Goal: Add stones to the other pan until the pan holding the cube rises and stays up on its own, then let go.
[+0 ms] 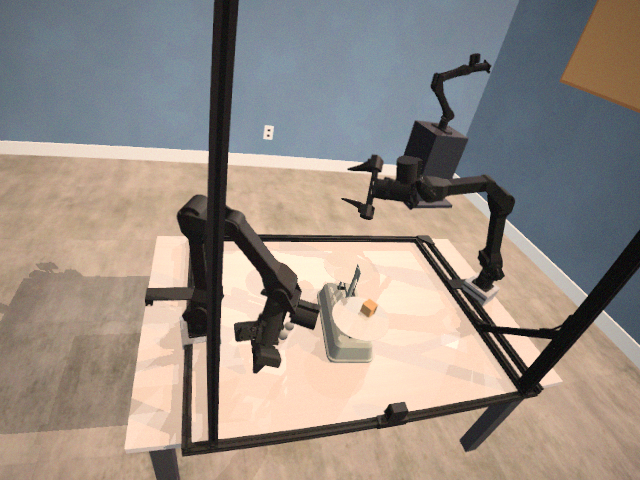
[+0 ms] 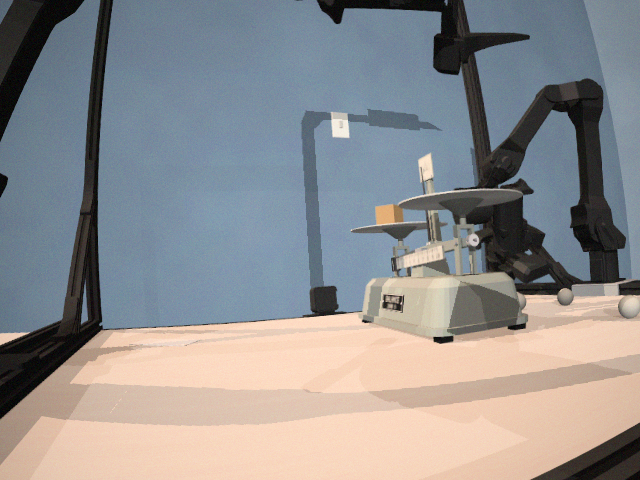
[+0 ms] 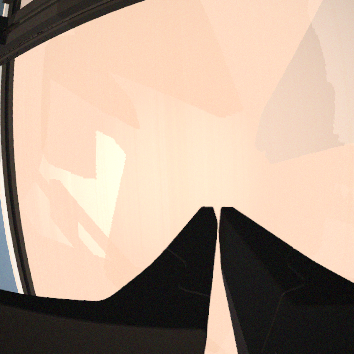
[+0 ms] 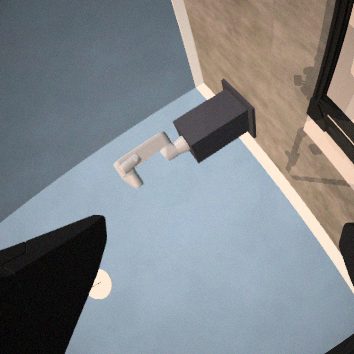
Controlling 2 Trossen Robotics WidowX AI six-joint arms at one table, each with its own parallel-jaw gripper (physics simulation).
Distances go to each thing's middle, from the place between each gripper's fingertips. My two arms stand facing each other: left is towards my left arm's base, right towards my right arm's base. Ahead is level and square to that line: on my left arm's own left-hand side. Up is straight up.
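Scene:
With my left hand I am 300 mm to the left of the balance scale point(image 2: 432, 302), and the hand is also 120 mm short of it and 100 mm below it.
Counted from my right hand, the balance scale is 23 cm below, 25 cm behind and 3 cm to the left.

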